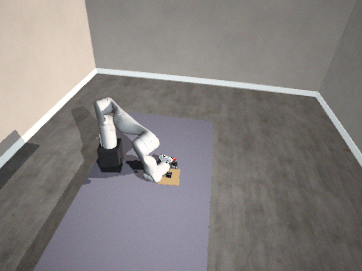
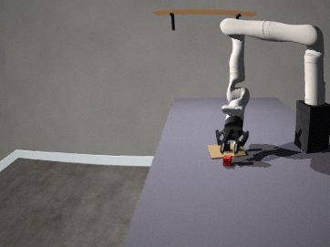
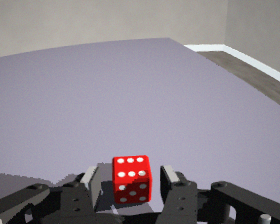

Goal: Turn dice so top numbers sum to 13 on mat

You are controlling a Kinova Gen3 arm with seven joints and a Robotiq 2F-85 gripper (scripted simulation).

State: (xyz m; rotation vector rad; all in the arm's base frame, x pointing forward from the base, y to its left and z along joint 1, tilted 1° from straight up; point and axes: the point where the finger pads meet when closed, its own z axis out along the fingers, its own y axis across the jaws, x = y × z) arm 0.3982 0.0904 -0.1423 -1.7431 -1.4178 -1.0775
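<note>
My gripper is now 3 cm to the right of the red die, 3 cm above it and 1 cm short of it. Also, from my hand: black die: 10 cm to the right, 3 cm below; then tan mat: 10 cm to the right, 4 cm below; then white die: 10 cm to the right, 4 cm behind, 3 cm below.
</note>
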